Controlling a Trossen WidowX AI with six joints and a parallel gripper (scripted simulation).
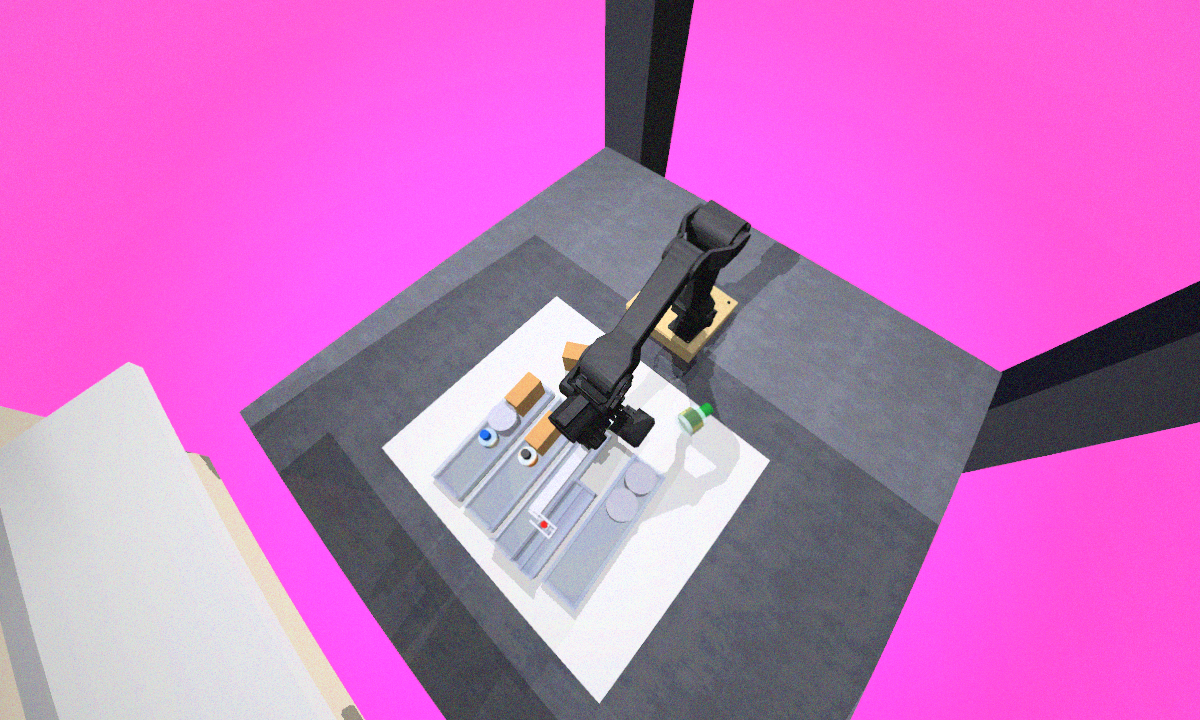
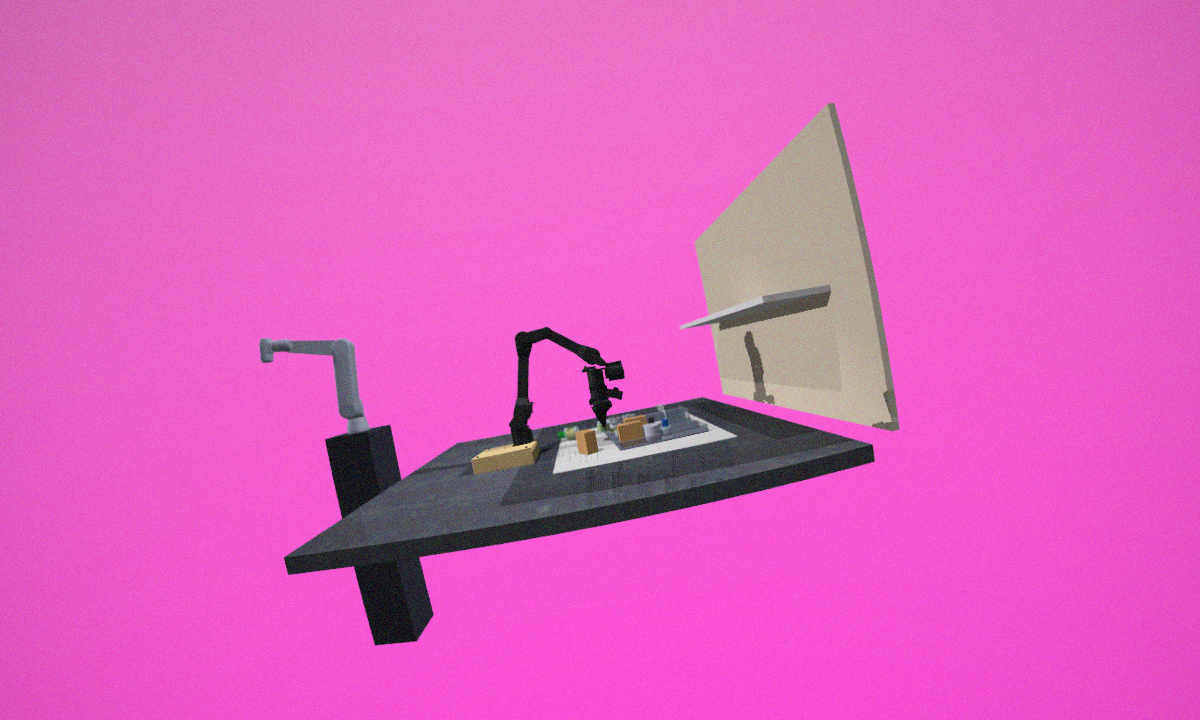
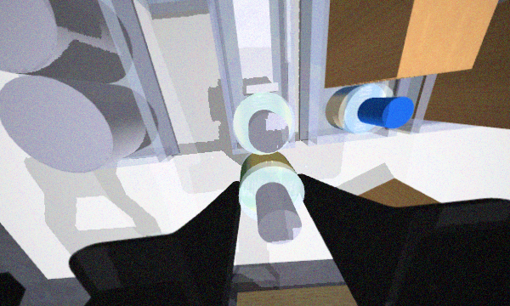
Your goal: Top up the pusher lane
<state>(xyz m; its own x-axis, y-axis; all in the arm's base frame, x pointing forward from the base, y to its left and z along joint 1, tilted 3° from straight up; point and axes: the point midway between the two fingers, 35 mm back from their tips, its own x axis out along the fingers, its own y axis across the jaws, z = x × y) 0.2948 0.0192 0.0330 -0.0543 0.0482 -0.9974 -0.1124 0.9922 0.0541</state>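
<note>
The sprung lane lies 190 mm ahead of my gripper tip, 50 mm to the left of it and 30 mm below it. Also, from my gripper tip: red mark: 220 mm ahead, 60 mm to the left, 20 mm above.
</note>
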